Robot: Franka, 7 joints.
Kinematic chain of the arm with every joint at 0, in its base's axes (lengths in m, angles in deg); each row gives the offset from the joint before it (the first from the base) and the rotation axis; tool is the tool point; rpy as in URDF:
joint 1: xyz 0 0 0.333 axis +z
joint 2: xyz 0 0 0 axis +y
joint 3: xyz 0 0 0.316 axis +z
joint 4: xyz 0.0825 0 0 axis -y
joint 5: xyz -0.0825 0 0.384 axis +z
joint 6: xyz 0 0 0 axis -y
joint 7: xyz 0.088 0 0 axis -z
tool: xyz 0 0 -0.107 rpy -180 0 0
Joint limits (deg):
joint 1: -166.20..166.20
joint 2: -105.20..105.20
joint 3: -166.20..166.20
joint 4: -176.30..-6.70
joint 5: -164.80..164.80
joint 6: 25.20..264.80
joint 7: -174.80..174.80
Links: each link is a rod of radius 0.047 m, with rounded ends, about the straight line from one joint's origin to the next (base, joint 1, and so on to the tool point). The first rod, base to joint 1, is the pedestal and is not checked.
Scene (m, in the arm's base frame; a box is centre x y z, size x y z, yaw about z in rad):
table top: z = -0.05
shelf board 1: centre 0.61 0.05 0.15 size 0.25 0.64 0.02 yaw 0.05
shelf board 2: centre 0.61 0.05 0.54 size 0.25 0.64 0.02 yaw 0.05
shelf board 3: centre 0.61 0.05 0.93 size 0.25 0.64 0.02 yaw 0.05
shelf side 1: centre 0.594 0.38 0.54 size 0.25 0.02 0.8 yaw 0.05
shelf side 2: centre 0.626 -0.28 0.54 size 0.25 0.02 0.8 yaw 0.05
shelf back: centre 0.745 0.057 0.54 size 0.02 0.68 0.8 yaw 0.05
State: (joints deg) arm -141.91 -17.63 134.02 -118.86 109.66 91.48 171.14
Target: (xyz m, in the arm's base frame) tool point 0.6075 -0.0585 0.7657
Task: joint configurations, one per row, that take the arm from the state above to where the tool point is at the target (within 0.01 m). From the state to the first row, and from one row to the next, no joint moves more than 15 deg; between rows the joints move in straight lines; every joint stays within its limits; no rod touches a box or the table.
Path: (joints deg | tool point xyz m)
1: -144.08 -6.52 133.35 -131.65 104.16 84.21 171.14 | 0.5187 0.0213 0.3767
2: -146.25 4.59 132.67 -144.45 98.67 76.94 171.14 | 0.4390 0.0185 0.3755
3: -148.42 15.70 132.00 -157.24 93.17 69.68 171.14 | 0.3551 0.0319 0.3758
4: -149.92 22.95 135.03 -145.28 95.50 69.66 171.14 | 0.3933 0.0034 0.4966
5: -151.41 30.19 138.05 -133.32 97.83 69.65 171.14 | 0.3880 -0.0317 0.6317
6: -152.91 37.44 141.08 -121.36 100.15 69.64 171.14 | 0.3340 -0.0722 0.7657
7: -151.45 25.90 137.94 -111.80 104.68 76.81 171.14 | 0.4107 -0.0855 0.7734
8: -150.00 14.36 134.81 -102.23 109.21 83.97 171.14 | 0.4820 -0.0898 0.7755
9: -148.54 2.82 131.68 -92.67 113.74 91.13 171.14 | 0.5477 -0.0818 0.7731
10: -147.08 -8.72 128.55 -83.10 118.27 98.30 171.14 | 0.6075 -0.0584 0.7657

